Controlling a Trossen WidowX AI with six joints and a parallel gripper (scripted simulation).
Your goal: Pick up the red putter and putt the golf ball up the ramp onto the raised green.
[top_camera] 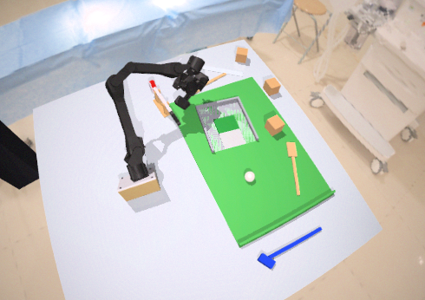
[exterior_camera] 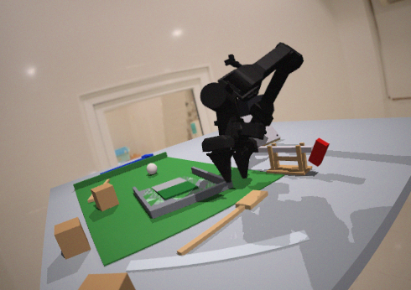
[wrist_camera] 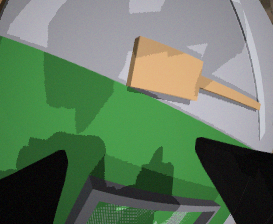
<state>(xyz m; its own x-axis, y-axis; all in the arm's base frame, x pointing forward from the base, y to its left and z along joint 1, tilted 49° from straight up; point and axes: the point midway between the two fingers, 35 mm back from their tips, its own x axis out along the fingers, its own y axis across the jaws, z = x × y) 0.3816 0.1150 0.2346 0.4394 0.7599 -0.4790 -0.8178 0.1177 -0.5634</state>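
My gripper tip is 150 mm past the red putter, 40 mm to the right of it and 30 mm below it. Also, from my gripper tip: green mat: 80 mm ahead, 340 mm to the right, 30 mm below; white bar: 210 mm ahead, 140 mm to the left, 30 mm below; wooden stand: 150 mm behind, 50 mm to the left.
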